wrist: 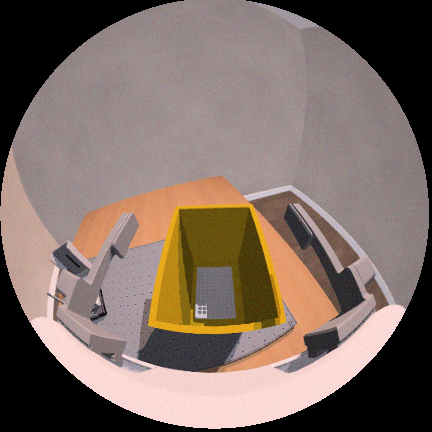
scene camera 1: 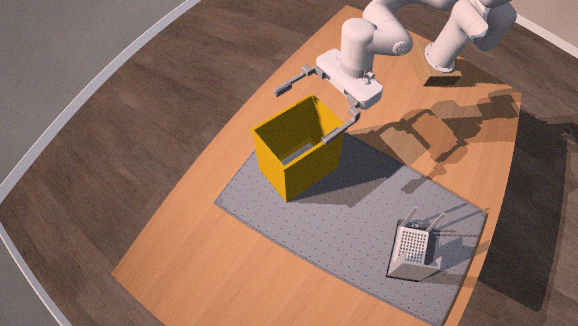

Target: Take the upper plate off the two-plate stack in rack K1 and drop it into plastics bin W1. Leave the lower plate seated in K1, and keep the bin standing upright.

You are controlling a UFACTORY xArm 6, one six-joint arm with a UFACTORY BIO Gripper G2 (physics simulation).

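Places are measured from the arm's base along level axes (x ahead, y left, z up), in metres.
Pixels of known places: hand, its tool point: [wrist: 209, 232] [scene camera 1: 305, 111]; arm's base, origin of its link: [scene camera 1: 439, 58].
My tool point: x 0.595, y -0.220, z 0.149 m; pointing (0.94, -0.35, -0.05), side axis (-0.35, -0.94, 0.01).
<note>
For each thing: its middle in the pictures, then the offset to it from my tool point. Level surfaces: height alone.
- yellow bin W1, middle of its body: [wrist: 215, 278] [scene camera 1: 299, 149] 0.144 m down, 0.013 m ahead, 0.009 m right
- Rack K1, middle of its body: [scene camera 1: 417, 243] [wrist: 74, 283] 0.159 m down, 0.078 m ahead, 0.365 m left
- white perforated plate, middle of its body: [scene camera 1: 410, 252] [wrist: 85, 287] 0.207 m down, 0.088 m ahead, 0.368 m left
- mat, height of its surface: 0.234 m down
- wooden table, height of its surface: 0.246 m down
The yellow bin W1 [scene camera 1: 312, 175] [wrist: 217, 328] stands upright on the grey perforated mat. A plate [scene camera 1: 298, 153] [wrist: 216, 290] lies low inside it, looking flat, mostly in shadow, with one sunlit corner in the wrist view. Its far edges are partly hidden by the bin wall in the scene view. My gripper [scene camera 1: 305, 114] [wrist: 213, 230] is wide open and empty above the bin, with a finger to either side of the opening. Rack K1 [scene camera 1: 411, 271] [wrist: 71, 258] stands at the mat's right end in the scene view. A white perforated plate [scene camera 1: 414, 245] sits level in it.
The mat [scene camera 1: 320, 235] [wrist: 125, 280] lies on the wooden table [scene camera 1: 200, 250] [wrist: 165, 200]. Rack K1 has two thin upright posts at one end and a sloped wall at the other. The arm's base stands on a wooden block [scene camera 1: 442, 79] at the table's back.
</note>
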